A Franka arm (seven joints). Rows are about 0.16 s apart.
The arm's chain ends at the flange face. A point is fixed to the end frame.
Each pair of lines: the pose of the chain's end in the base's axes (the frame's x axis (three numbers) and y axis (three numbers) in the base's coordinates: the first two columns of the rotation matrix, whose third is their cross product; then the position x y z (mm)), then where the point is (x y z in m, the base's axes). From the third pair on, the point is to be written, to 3 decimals.
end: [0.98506 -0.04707 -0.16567 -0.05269 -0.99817 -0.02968 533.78 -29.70 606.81]
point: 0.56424 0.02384 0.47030
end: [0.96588 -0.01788 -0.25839 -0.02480 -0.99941 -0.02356 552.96 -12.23 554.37]
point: 0.56869 0.04168 0.41553
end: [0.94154 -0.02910 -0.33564 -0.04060 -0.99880 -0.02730 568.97 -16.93 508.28]
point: 0.574 0.038 0.369
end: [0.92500 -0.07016 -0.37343 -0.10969 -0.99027 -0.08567 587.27 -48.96 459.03]
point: 0.591 0.014 0.323
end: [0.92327 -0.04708 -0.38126 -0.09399 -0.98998 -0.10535 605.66 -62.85 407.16]
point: 0.608 0.003 0.273
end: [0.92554 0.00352 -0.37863 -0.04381 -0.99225 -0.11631 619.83 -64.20 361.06]
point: 0.619 0.003 0.227
